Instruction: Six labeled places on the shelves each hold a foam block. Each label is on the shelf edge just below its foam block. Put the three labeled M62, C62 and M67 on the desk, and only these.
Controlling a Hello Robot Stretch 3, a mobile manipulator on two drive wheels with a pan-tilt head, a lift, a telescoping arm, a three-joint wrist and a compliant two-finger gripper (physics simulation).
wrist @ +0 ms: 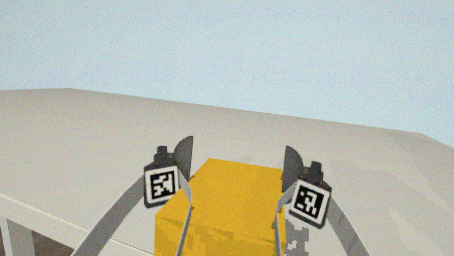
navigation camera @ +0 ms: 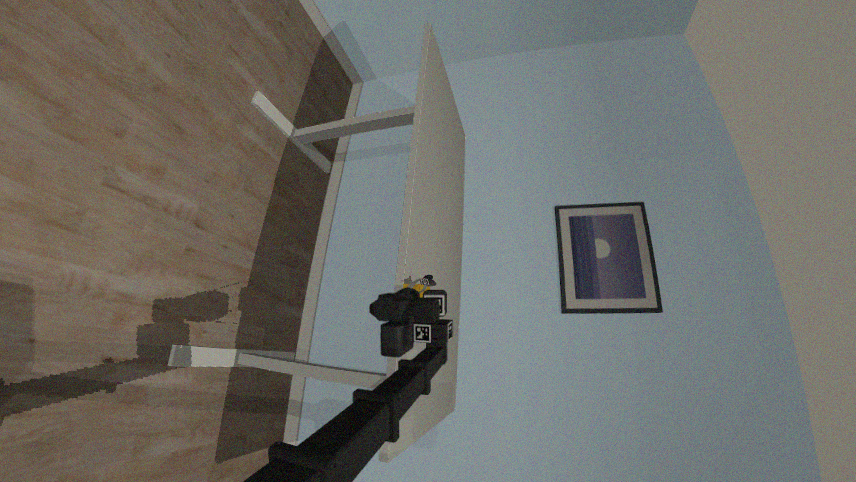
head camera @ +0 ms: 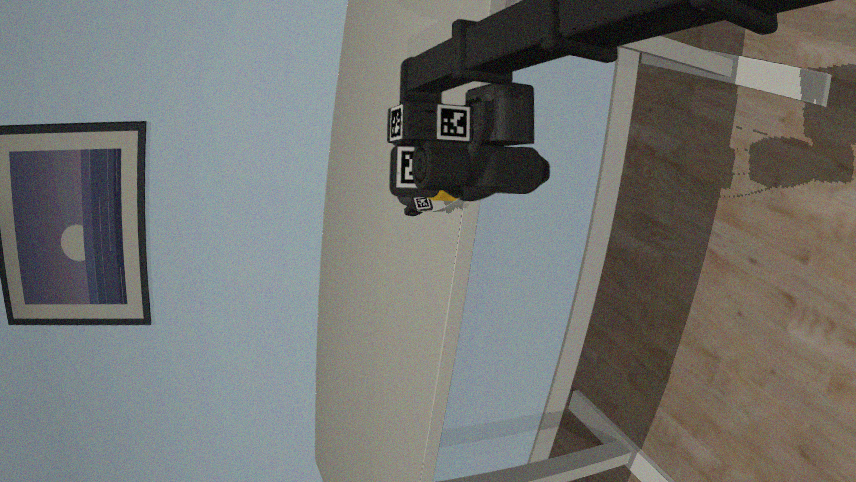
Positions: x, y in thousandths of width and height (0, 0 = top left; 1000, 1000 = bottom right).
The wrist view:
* my gripper: 525, 623
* desk: 169, 592
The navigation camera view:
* my gripper: 504, 615
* desk: 504, 491
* framed picture: 709, 543
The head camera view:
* my gripper: 477, 356
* desk: 459, 596
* framed picture: 94, 495
